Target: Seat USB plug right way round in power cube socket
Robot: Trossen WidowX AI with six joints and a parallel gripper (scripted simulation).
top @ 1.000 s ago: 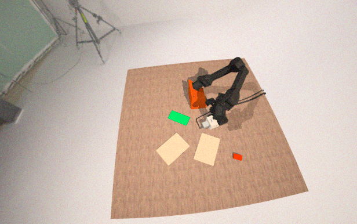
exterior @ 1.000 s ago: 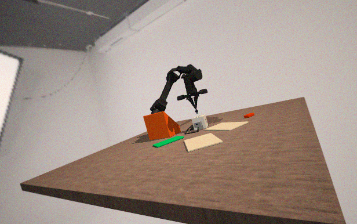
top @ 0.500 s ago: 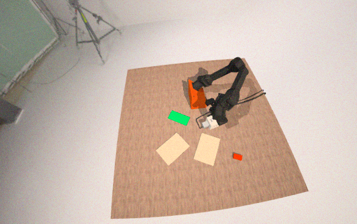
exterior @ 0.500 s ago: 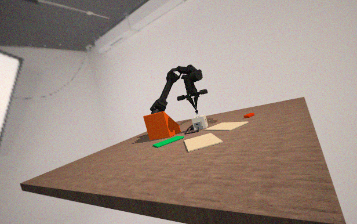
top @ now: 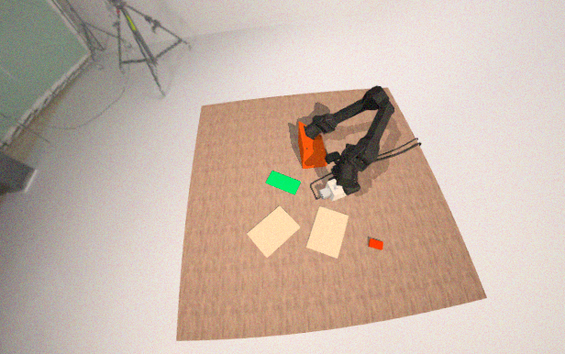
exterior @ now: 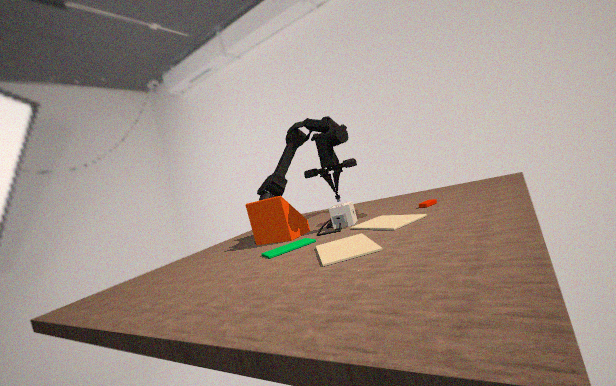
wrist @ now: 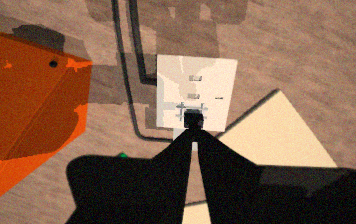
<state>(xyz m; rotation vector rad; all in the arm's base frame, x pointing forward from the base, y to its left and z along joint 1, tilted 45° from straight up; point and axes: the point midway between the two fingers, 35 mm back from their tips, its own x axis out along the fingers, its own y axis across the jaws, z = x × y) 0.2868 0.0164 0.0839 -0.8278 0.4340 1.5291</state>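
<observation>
My gripper tip is 20 mm above the black USB plug. From my gripper tip the other things lie so: green flat piece: 230 mm to the right, 120 mm below, 100 mm behind.
</observation>
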